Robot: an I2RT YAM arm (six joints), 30 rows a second.
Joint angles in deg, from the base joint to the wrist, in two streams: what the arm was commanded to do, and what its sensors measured. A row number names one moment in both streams.
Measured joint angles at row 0:
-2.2, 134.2, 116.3, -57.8, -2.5, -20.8
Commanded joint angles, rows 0 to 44:
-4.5, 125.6, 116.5, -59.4, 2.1, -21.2
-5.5, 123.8, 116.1, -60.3, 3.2, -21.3
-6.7, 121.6, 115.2, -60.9, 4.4, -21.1
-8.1, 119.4, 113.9, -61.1, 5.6, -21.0
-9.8, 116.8, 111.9, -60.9, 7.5, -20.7
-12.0, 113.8, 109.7, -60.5, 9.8, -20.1
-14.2, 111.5, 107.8, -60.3, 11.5, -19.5
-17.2, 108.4, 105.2, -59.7, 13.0, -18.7
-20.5, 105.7, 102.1, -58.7, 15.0, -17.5
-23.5, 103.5, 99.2, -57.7, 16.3, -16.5
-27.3, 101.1, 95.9, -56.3, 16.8, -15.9
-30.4, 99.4, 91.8, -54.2, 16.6, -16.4
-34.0, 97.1, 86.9, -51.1, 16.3, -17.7
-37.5, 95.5, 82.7, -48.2, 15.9, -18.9
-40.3, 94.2, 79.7, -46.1, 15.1, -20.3
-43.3, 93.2, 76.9, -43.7, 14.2, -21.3
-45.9, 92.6, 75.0, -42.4, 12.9, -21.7
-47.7, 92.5, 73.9, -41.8, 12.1, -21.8
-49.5, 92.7, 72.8, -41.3, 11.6, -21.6
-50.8, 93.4, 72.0, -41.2, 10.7, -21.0
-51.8, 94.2, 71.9, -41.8, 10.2, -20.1
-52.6, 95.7, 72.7, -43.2, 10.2, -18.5
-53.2, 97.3, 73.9, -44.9, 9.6, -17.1
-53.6, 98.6, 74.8, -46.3, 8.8, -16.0
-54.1, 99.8, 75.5, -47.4, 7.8, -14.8
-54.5, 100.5, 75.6, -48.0, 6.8, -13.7
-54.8, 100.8, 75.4, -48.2, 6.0, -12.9
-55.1, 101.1, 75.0, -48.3, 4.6, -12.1
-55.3, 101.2, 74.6, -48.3, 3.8, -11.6
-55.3, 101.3, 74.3, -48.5, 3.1, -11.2
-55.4, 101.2, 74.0, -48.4, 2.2, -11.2
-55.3, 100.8, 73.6, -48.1, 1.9, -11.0
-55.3, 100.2, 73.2, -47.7, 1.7, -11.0
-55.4, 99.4, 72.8, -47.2, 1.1, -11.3
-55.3, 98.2, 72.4, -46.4, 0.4, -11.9
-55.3, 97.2, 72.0, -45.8, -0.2, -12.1
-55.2, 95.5, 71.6, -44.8, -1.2, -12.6
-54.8, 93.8, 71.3, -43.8, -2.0, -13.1
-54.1, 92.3, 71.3, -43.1, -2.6, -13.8
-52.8, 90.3, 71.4, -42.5, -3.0, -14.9
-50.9, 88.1, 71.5, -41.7, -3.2, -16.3
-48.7, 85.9, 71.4, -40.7, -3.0, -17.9
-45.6, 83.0, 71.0, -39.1, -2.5, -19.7
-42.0, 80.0, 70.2, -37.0, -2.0, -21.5
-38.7, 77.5, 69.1, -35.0, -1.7, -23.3
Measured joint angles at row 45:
-45.3, 84.2, 70.7, -41.3, -0.4, -17.3
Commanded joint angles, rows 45 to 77:
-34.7, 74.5, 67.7, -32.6, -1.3, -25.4
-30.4, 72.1, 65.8, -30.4, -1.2, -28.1
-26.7, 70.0, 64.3, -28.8, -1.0, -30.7
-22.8, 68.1, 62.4, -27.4, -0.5, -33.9
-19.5, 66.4, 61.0, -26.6, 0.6, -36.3
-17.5, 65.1, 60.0, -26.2, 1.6, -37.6
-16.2, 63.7, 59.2, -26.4, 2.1, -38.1
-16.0, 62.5, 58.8, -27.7, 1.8, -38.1
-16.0, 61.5, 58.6, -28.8, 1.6, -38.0
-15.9, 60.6, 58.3, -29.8, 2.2, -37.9
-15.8, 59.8, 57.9, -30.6, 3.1, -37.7
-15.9, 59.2, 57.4, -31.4, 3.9, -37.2
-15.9, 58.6, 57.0, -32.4, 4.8, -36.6
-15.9, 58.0, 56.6, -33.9, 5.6, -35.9
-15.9, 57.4, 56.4, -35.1, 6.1, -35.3
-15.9, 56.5, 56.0, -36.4, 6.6, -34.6
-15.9, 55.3, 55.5, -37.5, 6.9, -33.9
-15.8, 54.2, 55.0, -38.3, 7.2, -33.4
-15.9, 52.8, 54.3, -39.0, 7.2, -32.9
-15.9, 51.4, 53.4, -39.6, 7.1, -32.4
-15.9, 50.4, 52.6, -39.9, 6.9, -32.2
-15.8, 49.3, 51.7, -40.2, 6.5, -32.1
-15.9, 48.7, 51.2, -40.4, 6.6, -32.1
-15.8, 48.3, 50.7, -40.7, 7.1, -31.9
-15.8, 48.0, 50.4, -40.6, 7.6, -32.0
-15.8, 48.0, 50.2, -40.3, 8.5, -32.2
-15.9, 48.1, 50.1, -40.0, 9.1, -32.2
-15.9, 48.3, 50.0, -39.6, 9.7, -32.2
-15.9, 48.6, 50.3, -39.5, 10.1, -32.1
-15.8, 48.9, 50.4, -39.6, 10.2, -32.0
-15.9, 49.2, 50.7, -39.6, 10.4, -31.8
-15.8, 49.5, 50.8, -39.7, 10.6, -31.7
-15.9, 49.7, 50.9, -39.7, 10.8, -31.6
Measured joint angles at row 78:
-15.8, 49.3, 50.7, -39.8, 9.0, -32.9
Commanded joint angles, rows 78 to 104:
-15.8, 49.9, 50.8, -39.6, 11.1, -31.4
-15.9, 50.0, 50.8, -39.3, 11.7, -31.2
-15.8, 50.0, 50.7, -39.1, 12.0, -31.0
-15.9, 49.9, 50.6, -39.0, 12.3, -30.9
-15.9, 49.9, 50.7, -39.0, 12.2, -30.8
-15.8, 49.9, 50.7, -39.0, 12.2, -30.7
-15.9, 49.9, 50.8, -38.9, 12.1, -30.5
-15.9, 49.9, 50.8, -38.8, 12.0, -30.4
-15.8, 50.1, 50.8, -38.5, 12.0, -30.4
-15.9, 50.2, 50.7, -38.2, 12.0, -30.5
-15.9, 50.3, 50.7, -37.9, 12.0, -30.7
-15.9, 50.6, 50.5, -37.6, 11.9, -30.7
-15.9, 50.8, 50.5, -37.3, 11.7, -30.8
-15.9, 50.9, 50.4, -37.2, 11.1, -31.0
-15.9, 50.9, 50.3, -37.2, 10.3, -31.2
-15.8, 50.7, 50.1, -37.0, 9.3, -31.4
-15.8, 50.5, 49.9, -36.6, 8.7, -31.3
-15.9, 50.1, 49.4, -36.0, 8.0, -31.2
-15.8, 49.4, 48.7, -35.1, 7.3, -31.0
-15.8, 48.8, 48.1, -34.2, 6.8, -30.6
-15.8, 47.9, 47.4, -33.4, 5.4, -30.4
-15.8, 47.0, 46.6, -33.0, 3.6, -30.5
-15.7, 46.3, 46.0, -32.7, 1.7, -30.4
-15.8, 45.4, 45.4, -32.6, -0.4, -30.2
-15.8, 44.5, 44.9, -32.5, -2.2, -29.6
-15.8, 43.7, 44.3, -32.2, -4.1, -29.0
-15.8, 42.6, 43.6, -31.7, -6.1, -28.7
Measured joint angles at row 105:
-15.8, 44.8, 45.2, -34.5, 1.1, -30.7
